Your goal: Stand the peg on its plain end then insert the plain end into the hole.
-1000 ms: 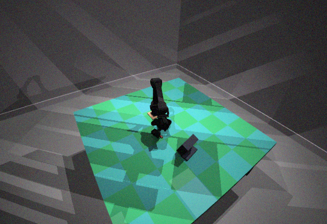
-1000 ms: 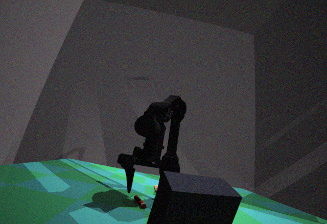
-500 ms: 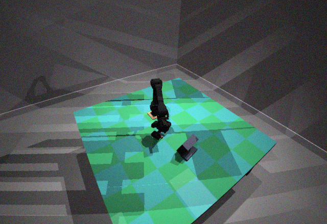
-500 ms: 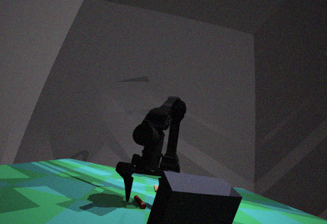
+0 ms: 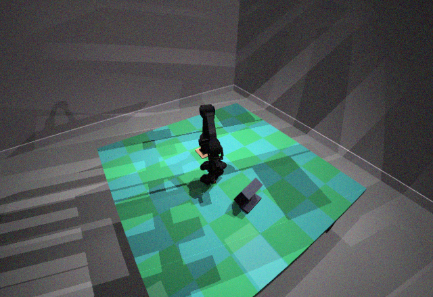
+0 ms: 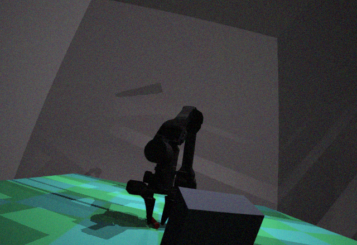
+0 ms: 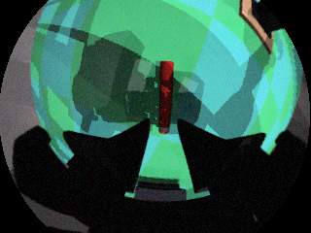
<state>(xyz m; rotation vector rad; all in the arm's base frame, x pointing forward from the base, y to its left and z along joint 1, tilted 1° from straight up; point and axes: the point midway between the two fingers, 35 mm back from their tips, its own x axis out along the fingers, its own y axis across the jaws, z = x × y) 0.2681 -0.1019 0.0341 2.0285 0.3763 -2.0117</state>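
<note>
My gripper tip is now 10 mm past the red peg. Also, from my gripper tip: sloped panel: 210 mm ahead, 80 mm to the left, 70 mm above.
</note>
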